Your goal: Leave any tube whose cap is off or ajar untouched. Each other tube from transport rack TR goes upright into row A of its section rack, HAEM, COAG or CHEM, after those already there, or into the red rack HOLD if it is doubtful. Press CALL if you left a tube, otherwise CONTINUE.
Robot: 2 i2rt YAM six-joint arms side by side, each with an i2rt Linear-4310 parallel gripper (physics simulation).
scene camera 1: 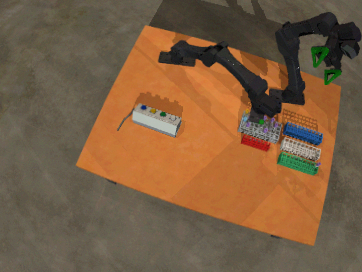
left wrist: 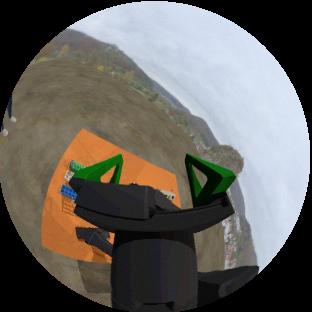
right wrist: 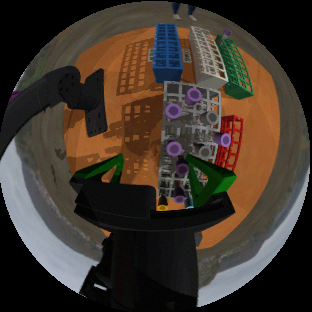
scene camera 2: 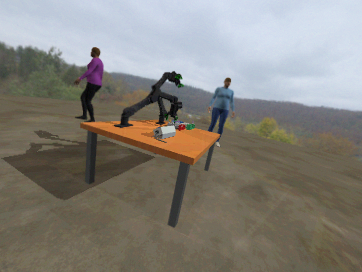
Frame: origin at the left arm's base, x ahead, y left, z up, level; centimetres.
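Seen in the pictures: left gripper, between the fingertips: (scene camera 1: pixel 320 76) (left wrist: pixel 153 156) (scene camera 2: pixel 183 82); right gripper, between the fingertips: (scene camera 1: pixel 260 114) (right wrist: pixel 154 156) (scene camera 2: pixel 170 121); left arm's base, origin of its link: (scene camera 1: pixel 286 97) (left wrist: pixel 92 232) (right wrist: pixel 94 99) (scene camera 2: pixel 160 123); right arm's base, origin of its link: (scene camera 1: pixel 177 59) (scene camera 2: pixel 124 125).
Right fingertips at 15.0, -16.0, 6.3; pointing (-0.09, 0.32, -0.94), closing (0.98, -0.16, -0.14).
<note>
Offsets run from my right fingertips to a thing's middle, as dx, dy, dz. "spot": to the spot under its first point.
Transport rack TR is the grey rack (scene camera 1: pixel 260 135) (right wrist: pixel 162 135), holding several purple-capped tubes, two grey-topped tubes @[+7.4, +4.6, -1.2] (right wrist: pixel 209 118) @[+6.4, +0.6, -1.3] (right wrist: pixel 203 151), an orange-capped tube @[+0.5, -7.1, -1.2] (right wrist: pixel 162 204) and a light-blue-topped one @[+4.7, -8.1, -1.2] (right wrist: pixel 188 204). My right gripper (right wrist: pixel 154 156) is open and empty above it; one purple cap @[+3.9, -1.0, -1.3] (right wrist: pixel 182 168) is beside its picture-right finger, which hides part of the rack. A purple-capped tube @[+22.6, +29.2, -1.2] (scene camera 1: pixel 318 164) (right wrist: pixel 227 34) stands at the far end of the green rack @[+21.8, +20.6, -3.5] (scene camera 1: pixel 298 164) (right wrist: pixel 240 91). My left gripper (scene camera 1: pixel 321 75) (left wrist: pixel 153 156) is open, raised and empty. Cap seating is unclear.
The blue rack @[+6.1, +23.4, -3.5] (scene camera 1: pixel 303 134) (right wrist: pixel 169 75) and white rack @[+14.3, +21.8, -3.5] (scene camera 1: pixel 300 149) (right wrist: pixel 212 81) stand beside the green one; a COAG label @[spot: +10.8, +22.2, -6.1] (right wrist: pixel 187 55) lies between them. The red rack @[+13.8, -1.3, -3.5] (scene camera 1: pixel 255 143) is next to TR. The button box @[+7.7, -49.0, -2.2] (scene camera 1: pixel 156 122) stands at picture left.
</note>
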